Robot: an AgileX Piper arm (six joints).
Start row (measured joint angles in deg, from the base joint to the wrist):
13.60 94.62 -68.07 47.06 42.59 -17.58
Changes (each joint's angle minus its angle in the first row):
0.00 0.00 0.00 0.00 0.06 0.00
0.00 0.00 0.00 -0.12 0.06 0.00
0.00 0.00 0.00 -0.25 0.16 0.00
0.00 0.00 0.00 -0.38 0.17 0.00
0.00 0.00 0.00 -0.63 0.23 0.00
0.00 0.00 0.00 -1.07 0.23 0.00
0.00 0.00 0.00 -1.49 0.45 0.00
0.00 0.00 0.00 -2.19 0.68 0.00
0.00 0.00 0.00 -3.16 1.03 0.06
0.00 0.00 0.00 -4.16 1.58 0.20
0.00 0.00 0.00 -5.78 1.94 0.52
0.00 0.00 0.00 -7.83 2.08 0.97
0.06 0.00 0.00 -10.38 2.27 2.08
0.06 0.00 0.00 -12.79 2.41 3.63
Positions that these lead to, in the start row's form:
13.60 94.62 -68.07 47.06 42.65 -17.58
13.60 94.62 -68.07 46.94 42.65 -17.58
13.60 94.62 -68.07 46.81 42.75 -17.58
13.60 94.62 -68.07 46.68 42.76 -17.58
13.60 94.62 -68.07 46.43 42.82 -17.58
13.60 94.62 -68.07 45.99 42.82 -17.58
13.60 94.62 -68.07 45.57 43.04 -17.58
13.60 94.62 -68.07 44.87 43.27 -17.58
13.60 94.62 -68.07 43.90 43.62 -17.52
13.60 94.62 -68.07 42.90 44.17 -17.38
13.60 94.62 -68.07 41.28 44.53 -17.06
13.60 94.62 -68.07 39.23 44.67 -16.61
13.66 94.62 -68.07 36.68 44.86 -15.50
13.66 94.62 -68.07 34.27 45.00 -13.95

